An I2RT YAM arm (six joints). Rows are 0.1 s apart.
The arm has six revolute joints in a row. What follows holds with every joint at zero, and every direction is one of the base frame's. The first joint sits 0.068 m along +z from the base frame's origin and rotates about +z. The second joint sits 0.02 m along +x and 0.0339 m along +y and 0.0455 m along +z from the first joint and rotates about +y. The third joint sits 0.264 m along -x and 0.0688 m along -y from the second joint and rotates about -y. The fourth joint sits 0.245 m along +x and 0.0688 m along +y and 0.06 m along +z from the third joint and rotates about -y. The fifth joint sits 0.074 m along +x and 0.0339 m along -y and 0.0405 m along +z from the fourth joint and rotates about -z. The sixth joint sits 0.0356 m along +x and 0.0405 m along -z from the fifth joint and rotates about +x. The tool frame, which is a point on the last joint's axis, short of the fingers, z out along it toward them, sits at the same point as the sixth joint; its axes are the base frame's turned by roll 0, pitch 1.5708 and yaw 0 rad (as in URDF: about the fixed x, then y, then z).
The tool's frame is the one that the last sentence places.
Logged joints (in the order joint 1, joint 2, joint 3, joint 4, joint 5, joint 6), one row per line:
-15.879 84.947 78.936 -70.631 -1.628 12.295
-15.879 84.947 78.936 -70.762 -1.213 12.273
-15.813 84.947 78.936 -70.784 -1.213 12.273
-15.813 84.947 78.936 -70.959 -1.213 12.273
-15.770 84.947 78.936 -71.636 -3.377 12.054
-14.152 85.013 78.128 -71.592 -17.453 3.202
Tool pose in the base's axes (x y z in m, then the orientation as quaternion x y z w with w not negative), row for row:
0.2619 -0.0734 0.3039 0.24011 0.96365 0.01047 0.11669
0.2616 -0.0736 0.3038 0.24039 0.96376 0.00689 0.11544
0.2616 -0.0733 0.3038 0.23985 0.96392 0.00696 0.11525
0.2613 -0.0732 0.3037 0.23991 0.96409 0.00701 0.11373
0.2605 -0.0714 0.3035 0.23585 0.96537 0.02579 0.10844
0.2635 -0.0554 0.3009 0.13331 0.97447 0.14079 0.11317
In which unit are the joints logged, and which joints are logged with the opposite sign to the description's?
The joints are logged in degrees. Opposite sign: none.
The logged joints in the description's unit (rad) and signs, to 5 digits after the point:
-0.27714 1.48260 1.37769 -1.23274 -0.02841 0.21459
-0.27714 1.48260 1.37769 -1.23503 -0.02117 0.21420
-0.27599 1.48260 1.37769 -1.23541 -0.02117 0.21420
-0.27599 1.48260 1.37769 -1.23847 -0.02117 0.21420
-0.27524 1.48260 1.37769 -1.25028 -0.05894 0.21038
-0.24700 1.48376 1.36359 -1.24952 -0.30461 0.05589

